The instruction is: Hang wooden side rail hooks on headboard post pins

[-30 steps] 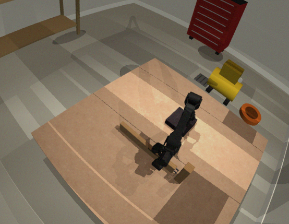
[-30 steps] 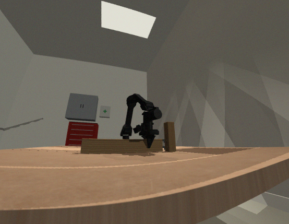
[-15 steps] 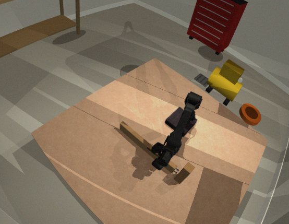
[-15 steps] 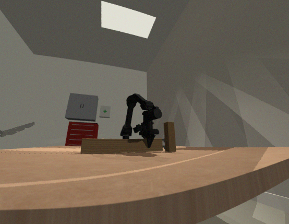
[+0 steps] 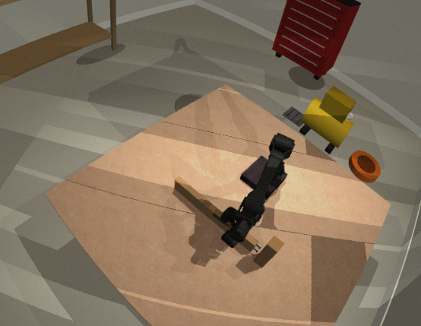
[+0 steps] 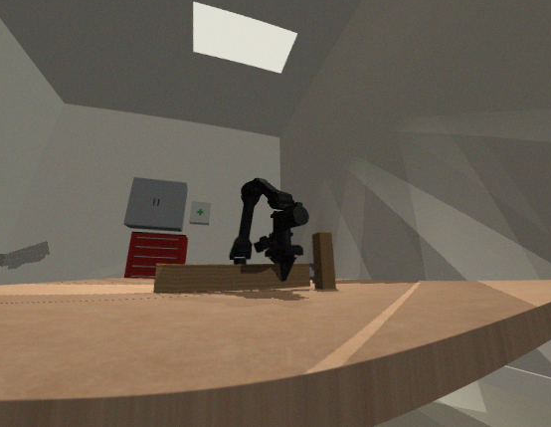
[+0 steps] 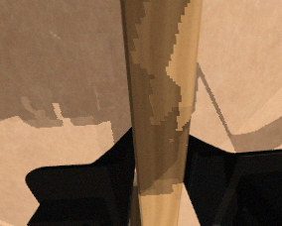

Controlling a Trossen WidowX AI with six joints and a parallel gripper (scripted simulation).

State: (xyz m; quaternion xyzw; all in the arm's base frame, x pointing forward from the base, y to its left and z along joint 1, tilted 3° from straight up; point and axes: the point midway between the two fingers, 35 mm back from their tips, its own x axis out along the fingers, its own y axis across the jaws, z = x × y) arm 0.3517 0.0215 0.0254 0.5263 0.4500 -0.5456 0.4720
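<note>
Now: gripper tip 14 cm to the right of the headboard post, 5 cm below it and 3 cm short of it.
</note>
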